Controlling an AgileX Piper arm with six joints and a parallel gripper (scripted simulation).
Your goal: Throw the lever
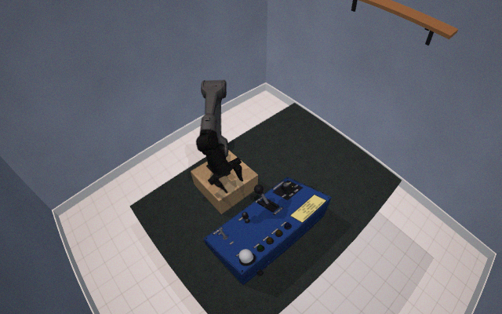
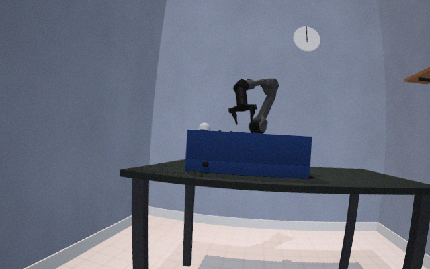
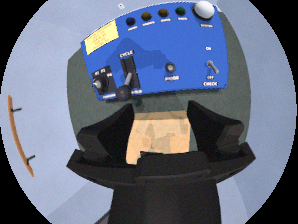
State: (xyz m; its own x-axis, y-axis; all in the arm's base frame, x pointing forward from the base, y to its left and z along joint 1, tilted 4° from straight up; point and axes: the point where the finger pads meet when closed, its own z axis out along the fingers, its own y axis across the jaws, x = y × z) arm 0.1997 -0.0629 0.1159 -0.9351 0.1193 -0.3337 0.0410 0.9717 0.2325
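Right now the lever is 120 mm below my hand, 110 mm to the left of it and 60 mm ahead of it. From my hand the other things lie so: rotary program selector: 240 mm to the left, 130 mm below, 90 mm ahead; blue console: 150 mm below, 120 mm ahead, 50 mm to the left; toggle switch: 130 mm to the right, 130 mm below, 90 mm ahead.
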